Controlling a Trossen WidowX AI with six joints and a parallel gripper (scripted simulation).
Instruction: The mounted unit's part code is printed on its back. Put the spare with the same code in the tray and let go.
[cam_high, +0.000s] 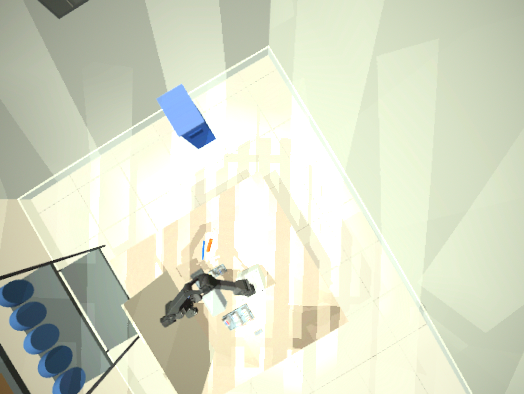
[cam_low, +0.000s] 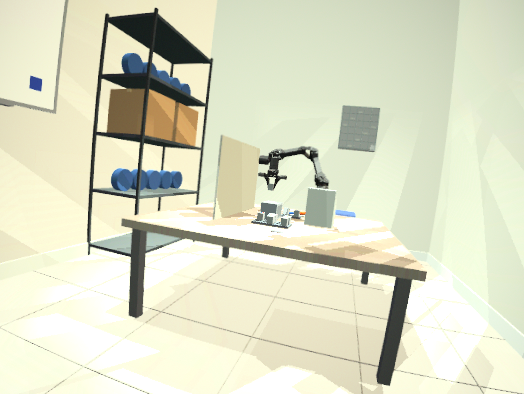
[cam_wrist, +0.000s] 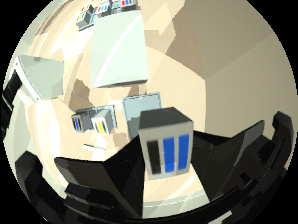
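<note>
Right now my gripper tip is 2 cm past the light blue tray, 3 cm to the left of it and 17 cm above it. Round my gripper tip: upright wooden panel: 17 cm ahead, 15 cm to the left, 5 cm above; blue pen: 13 cm behind, 21 cm to the right, 17 cm below.
</note>
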